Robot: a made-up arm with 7 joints. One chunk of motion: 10 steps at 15 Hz.
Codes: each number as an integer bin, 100 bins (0 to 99) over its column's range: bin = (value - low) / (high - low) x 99, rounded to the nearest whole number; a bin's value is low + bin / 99 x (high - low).
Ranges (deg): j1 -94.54..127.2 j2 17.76..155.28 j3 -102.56..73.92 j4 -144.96..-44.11 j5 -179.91..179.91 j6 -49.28..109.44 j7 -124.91..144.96
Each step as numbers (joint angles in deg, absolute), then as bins.
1 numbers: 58.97 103.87 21.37 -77.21 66.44 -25.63 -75.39
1 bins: 69 62 70 67 68 15 18
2 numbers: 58.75 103.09 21.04 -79.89 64.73 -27.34 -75.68
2 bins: 68 61 69 64 67 14 18
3 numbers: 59.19 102.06 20.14 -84.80 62.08 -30.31 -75.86
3 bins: 69 61 69 59 67 12 18
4 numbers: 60.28 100.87 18.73 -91.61 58.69 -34.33 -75.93
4 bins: 69 60 68 52 66 9 18
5 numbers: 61.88 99.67 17.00 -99.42 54.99 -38.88 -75.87
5 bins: 70 59 67 45 65 6 18
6 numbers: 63.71 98.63 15.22 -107.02 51.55 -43.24 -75.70
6 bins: 71 58 66 37 64 4 18
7 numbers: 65.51 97.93 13.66 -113.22 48.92 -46.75 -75.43
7 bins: 71 58 65 31 63 2 18
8 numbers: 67.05 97.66 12.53 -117.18 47.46 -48.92 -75.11
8 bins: 72 58 65 27 63 0 18
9 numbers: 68.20 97.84 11.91 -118.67 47.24 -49.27 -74.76
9 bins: 73 58 64 26 62 0 18
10 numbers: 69.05 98.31 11.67 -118.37 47.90 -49.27 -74.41
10 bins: 73 58 64 26 63 0 19
